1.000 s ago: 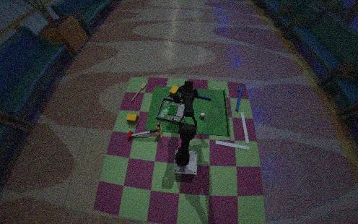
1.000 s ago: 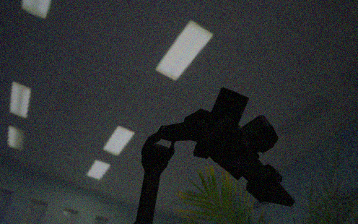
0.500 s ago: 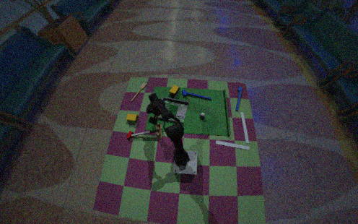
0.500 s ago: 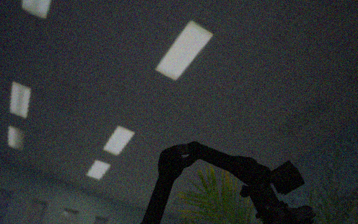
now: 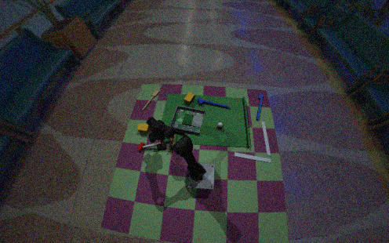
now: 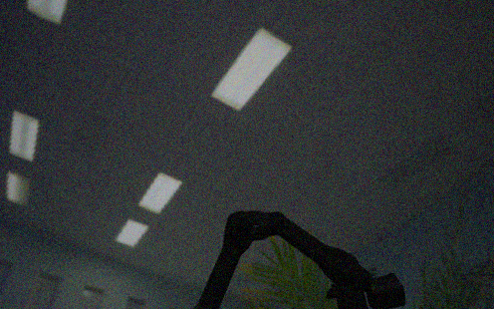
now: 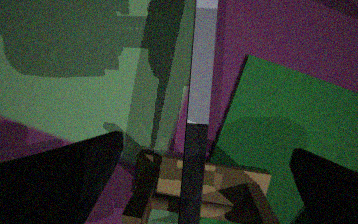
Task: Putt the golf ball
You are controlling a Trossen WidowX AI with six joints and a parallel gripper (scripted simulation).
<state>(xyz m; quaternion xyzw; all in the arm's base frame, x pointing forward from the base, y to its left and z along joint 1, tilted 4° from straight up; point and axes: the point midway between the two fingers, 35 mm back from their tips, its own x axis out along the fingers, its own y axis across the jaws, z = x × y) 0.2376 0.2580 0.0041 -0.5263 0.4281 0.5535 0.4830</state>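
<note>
My gripper tip is 1 cm past the red putter, 8 cm to the right of it and 5 cm above it. The rest, counted from my gripper tip: wooden stick 45 cm ahead, 18 cm to the left, 7 cm below; then green putting mat 24 cm ahead, 32 cm to the right, 8 cm below; then white golf ball 16 cm ahead, 44 cm to the right, 5 cm below.
</note>
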